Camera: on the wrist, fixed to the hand. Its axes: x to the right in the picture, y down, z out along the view.
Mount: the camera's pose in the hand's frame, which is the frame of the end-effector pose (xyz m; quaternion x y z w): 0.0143 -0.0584 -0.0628 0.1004 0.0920 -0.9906 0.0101
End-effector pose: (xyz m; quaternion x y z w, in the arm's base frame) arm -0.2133 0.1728 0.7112 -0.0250 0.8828 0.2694 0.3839
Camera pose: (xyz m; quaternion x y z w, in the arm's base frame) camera -0.2504 0.0942 0.7098 -0.8611 0.0465 -0.4685 0.1921
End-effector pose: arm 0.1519 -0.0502 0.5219 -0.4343 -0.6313 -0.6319 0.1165
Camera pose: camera 0.0775 -0.0907 0.5021 -0.6908 0.4893 0.0984 0.5231
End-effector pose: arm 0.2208 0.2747 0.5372 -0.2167 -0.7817 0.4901 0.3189
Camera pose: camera 0.2539 0.2986 0.6140 0.7592 -0.1440 -0.2524 0.5824
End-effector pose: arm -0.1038 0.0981 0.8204 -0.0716 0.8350 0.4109 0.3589
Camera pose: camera -0.1240 0.0162 0.7993 -0.8297 0.0118 -0.4418 0.3410
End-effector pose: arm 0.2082 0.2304 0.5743 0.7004 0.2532 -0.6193 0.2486
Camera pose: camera 0.2176 0.3163 0.5649 0.1618 -0.6571 0.2135 0.7046
